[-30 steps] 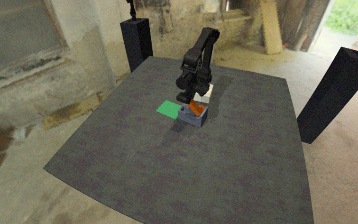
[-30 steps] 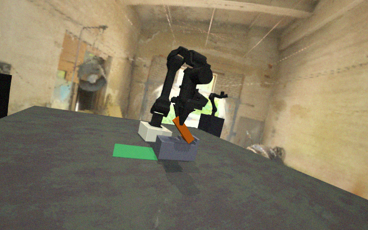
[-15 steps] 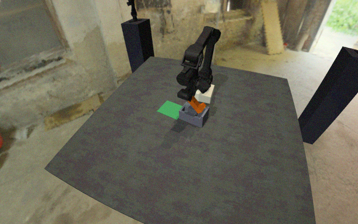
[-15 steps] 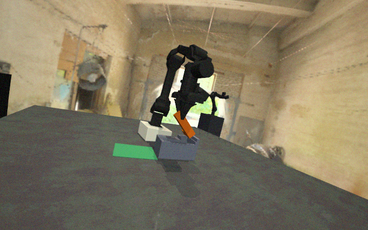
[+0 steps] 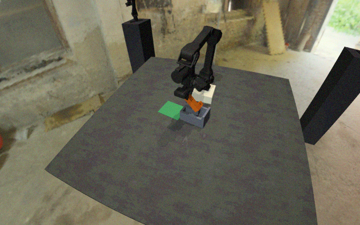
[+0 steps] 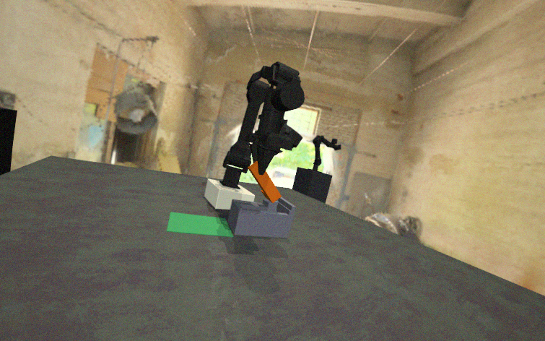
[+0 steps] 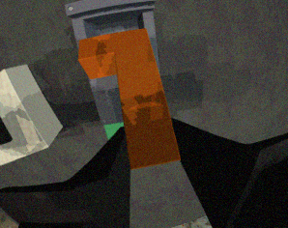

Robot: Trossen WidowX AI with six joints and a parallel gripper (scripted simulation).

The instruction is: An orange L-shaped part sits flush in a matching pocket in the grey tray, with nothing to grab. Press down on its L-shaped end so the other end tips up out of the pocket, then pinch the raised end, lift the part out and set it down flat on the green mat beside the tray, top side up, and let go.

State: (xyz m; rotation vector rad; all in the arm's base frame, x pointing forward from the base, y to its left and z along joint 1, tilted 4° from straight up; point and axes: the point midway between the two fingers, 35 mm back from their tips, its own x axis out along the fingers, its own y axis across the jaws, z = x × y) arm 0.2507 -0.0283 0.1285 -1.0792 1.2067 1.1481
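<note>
My gripper tip is 3 cm past the green mat, 12 cm to the left of it and 17 cm above it. Also, from my gripper tip: orange L-shaped part: 1 cm behind, 3 cm to the left, 3 cm below.
</note>
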